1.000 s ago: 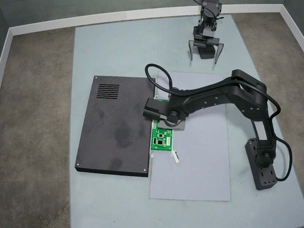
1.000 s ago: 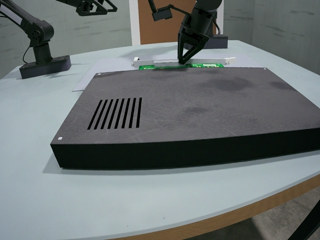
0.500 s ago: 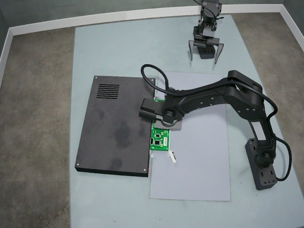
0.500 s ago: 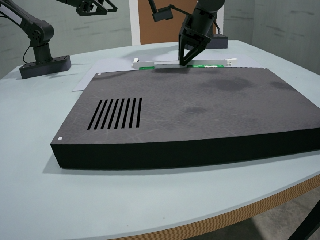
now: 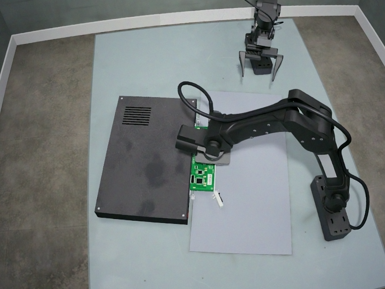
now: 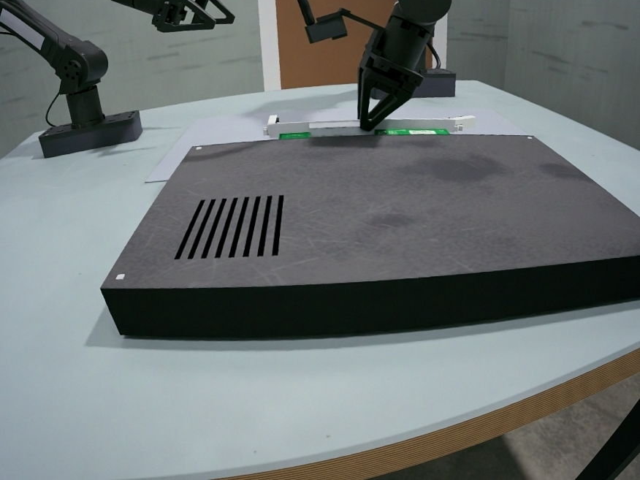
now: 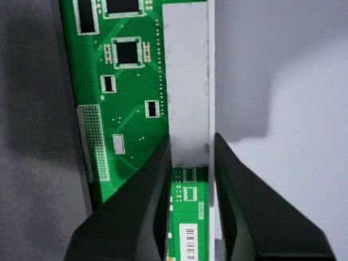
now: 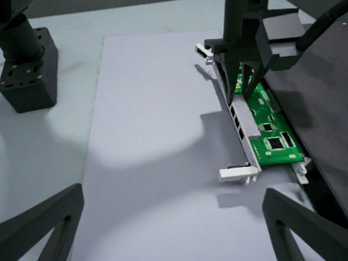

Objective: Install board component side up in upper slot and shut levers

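Now: left hand 100 mm past the grey mat, 30 mm to the right of it and 60 mm above it. Also, from my left hand: black enclosure 170 mm ahead, 50 mm to the right, 10 mm below.
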